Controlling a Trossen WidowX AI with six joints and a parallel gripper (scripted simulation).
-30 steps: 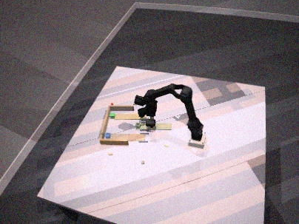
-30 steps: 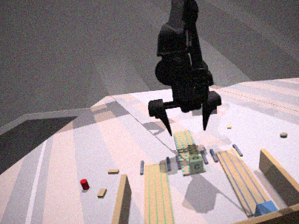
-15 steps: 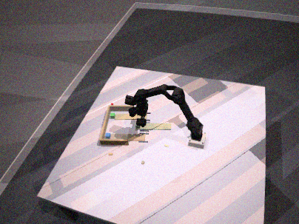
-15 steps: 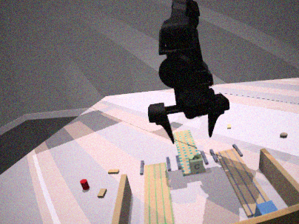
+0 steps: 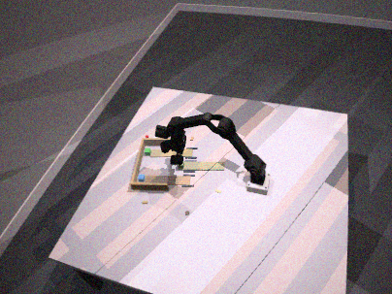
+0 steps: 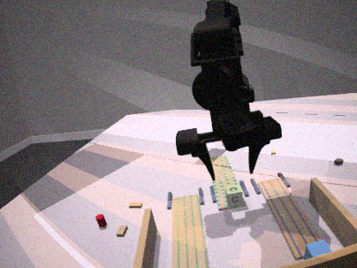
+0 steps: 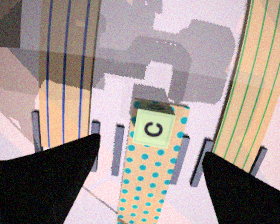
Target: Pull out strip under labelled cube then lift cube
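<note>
My gripper tip is 4 cm above the cube. Round my gripper tip: dotted strip: 10 cm behind, 4 cm to the right, 6 cm below.
</note>
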